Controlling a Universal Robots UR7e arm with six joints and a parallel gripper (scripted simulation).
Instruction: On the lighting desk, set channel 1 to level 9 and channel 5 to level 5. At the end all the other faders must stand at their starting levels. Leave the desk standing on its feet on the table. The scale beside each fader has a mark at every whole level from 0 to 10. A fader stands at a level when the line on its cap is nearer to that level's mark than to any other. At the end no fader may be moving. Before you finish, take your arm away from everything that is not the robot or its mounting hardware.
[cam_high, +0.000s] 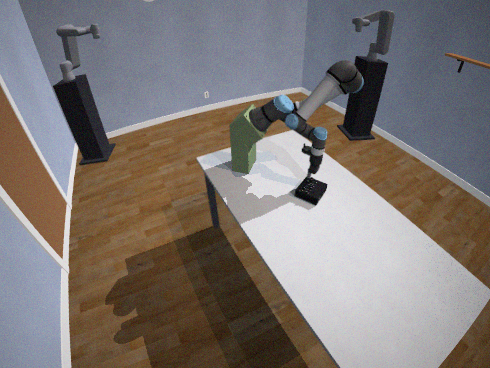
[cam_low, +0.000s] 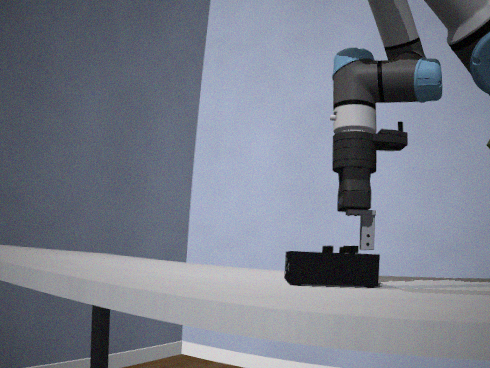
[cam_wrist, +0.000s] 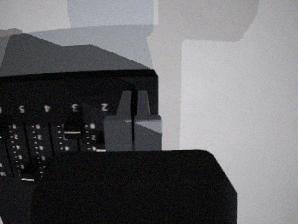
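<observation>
My gripper is now 40 mm short of the channel 2 fader cap, 10 mm to the right of it and 10 mm above it. The rest, counted from my hand: channel 1 fader cap: 10 mm ahead, 10 mm to the left, 10 mm below; channel 3 fader cap: 40 mm ahead, 20 mm to the right, 10 mm below; channel 5 fader cap: 100 mm ahead, 20 mm to the right, 10 mm below.
</observation>
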